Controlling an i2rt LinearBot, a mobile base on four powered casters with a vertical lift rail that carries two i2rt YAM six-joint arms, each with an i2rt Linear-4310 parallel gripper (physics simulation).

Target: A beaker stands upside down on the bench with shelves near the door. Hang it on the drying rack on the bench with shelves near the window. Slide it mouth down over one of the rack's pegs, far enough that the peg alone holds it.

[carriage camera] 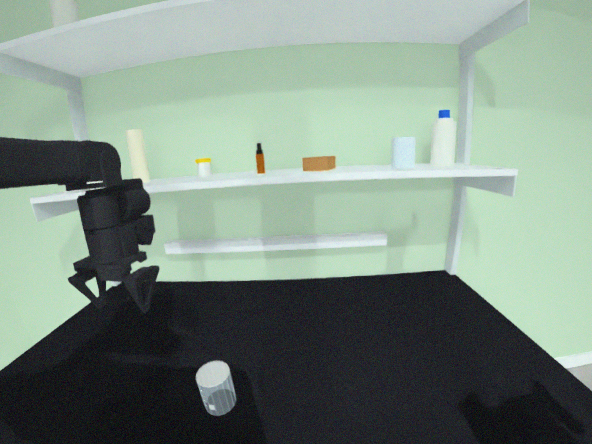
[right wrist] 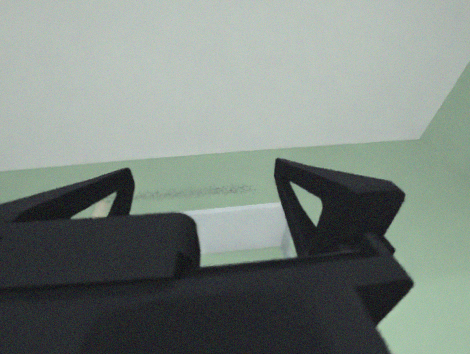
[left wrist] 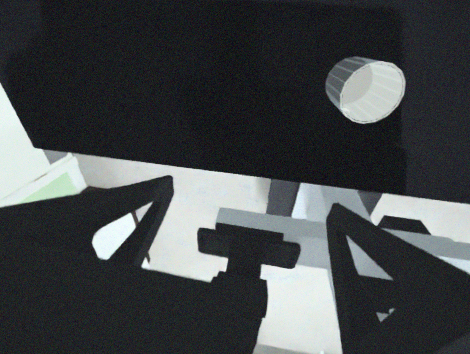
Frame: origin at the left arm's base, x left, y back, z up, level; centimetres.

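Seen in the pictures: left gripper, fingertip midpoint: (carriage camera: 123, 309) (left wrist: 249, 197); right gripper, fingertip midpoint: (right wrist: 204, 171); left arm's base at its link origin: (left wrist: 247, 246).
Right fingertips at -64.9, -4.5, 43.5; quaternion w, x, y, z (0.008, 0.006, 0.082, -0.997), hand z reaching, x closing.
Note:
Offsets run from my right fingertips to a thing's top centre, as dx, dy, dz. "spot": to the spot under its first point. Level surfaces: height alone.
A clear beaker {+52.5, -25.5, -44.6} (carriage camera: 216, 388) (left wrist: 365, 90) stands upside down on the black bench top {dz -53.5} (carriage camera: 320, 340) (left wrist: 200, 90), in the lower left middle of the carriage view and at the upper right of the left wrist view. My left gripper (carriage camera: 122, 306) (left wrist: 249, 197) is open and empty. It points down above the bench, behind and to the picture's left of the beaker, well apart from it. My right gripper (right wrist: 204, 171) is open and empty, facing the underside of a shelf in the right wrist view. The drying rack does not show in these views.
A long shelf {dz -7.9} (carriage camera: 350, 172) above the bench holds a cream cylinder {spot: +86.7, -66.3, +1.1} (carriage camera: 137, 156), a yellow-capped jar {spot: +64.5, -69.1, -5.1} (carriage camera: 204, 168), an amber bottle {spot: +44.8, -64.9, -4.1} (carriage camera: 260, 161), a brown box {spot: +27.4, -62.4, -5.7} (carriage camera: 318, 163), a pale blue box {spot: +2.0, -62.6, -3.3} (carriage camera: 403, 152) and a blue-capped bottle {spot: -12.9, -66.5, -0.1} (carriage camera: 443, 141). A white rail (carriage camera: 275, 243) runs along the wall.

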